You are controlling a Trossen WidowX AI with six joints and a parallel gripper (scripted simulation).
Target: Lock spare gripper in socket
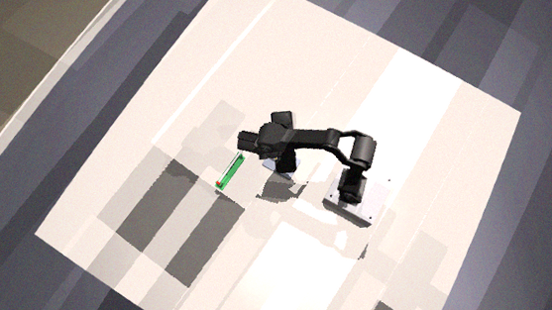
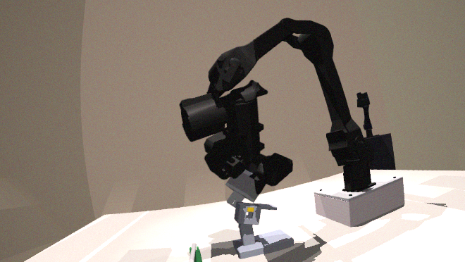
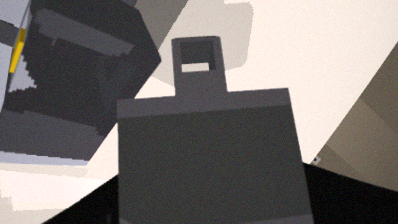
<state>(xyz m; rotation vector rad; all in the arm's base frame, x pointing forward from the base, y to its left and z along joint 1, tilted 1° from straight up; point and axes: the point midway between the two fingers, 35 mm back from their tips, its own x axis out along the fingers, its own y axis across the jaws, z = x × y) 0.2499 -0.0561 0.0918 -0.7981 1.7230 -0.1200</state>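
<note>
The green stand is 15 cm ahead of my gripper tip, 15 cm to the left of it and 10 cm below it. The rest, counted from my gripper tip: spare gripper 1 cm ahead, 1 cm to the left, 1 cm above; grey mount 1 cm ahead, 5 cm to the left, 7 cm below.
</note>
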